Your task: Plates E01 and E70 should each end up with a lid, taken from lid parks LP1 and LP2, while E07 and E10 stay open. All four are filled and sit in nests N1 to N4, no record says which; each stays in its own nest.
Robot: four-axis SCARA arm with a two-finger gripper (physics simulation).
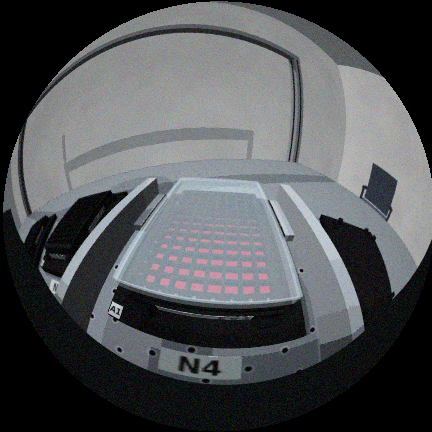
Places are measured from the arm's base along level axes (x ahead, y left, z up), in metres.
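Pixels of known places: gripper, fingertip midpoint: (216,189).
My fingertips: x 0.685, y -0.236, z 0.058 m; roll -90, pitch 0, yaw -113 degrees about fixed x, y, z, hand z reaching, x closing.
Behind a point stands the place of what it marks.
My gripper (216,189) {y -0.236, x 0.685, z 0.057 m} is shut on a clear lid (220,187) {y -0.244, x 0.697, z 0.053 m}, with one finger pad at its left edge and one at its right. The lid is level over a filled plate (231,290) {y -0.214, x 0.605, z 0.053 m} in nest N4 (150,327) {y -0.170, x 0.603, z 0.025 m}. The plate's pink wells show through the lid in rows. The lid's front rim is very close to the plate; whether it touches cannot be told. No plate code is readable, so which plate this is cannot be told. An A1 tag (115,309) {y -0.147, x 0.616, z 0.025 m} marks the nest's front left corner.
Dark blocks (77,232) {y -0.092, x 0.687, z 0.039 m} stand to the left beyond the finger, by a partly hidden tag starting with N (55,286) {y -0.043, x 0.635, z 0.015 m}. A black holder (355,255) {y -0.359, x 0.581, z 0.023 m} lies to the right. A dark chair (382,187) stands far back right, and a pale wall (170,90) rises behind.
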